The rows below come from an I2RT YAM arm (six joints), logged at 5 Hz.
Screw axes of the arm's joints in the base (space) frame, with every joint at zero. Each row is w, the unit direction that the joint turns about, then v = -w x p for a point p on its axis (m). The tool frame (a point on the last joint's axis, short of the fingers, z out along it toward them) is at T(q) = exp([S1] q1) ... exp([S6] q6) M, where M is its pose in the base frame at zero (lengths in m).
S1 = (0, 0, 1, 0, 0, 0)
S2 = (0, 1, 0, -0.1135, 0, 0.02)
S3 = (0, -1, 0, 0.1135, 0, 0.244)
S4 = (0, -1, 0, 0.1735, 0, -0.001)
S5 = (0, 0, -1, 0, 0.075, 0)
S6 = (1, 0, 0, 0, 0.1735, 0)
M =
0 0 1 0.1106
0 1 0 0
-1 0 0 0.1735
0 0 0 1
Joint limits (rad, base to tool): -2.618..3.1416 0..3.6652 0..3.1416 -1.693..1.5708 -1.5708..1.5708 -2.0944..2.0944
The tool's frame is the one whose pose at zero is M.
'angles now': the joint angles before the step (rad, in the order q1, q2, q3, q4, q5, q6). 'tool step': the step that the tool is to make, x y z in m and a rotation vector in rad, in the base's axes. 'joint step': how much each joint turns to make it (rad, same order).
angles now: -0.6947, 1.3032, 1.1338, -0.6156, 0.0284, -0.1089
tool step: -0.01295, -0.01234, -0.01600, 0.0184, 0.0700, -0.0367
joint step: -0.0633, 0.0121, -0.0359, -0.0153, 0.0057, -0.0418
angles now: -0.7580, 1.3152, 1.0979, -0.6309, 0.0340, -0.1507
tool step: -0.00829, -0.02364, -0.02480, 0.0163, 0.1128, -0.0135
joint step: -0.0775, 0.0744, -0.0172, 0.0049, 0.0138, -0.0933
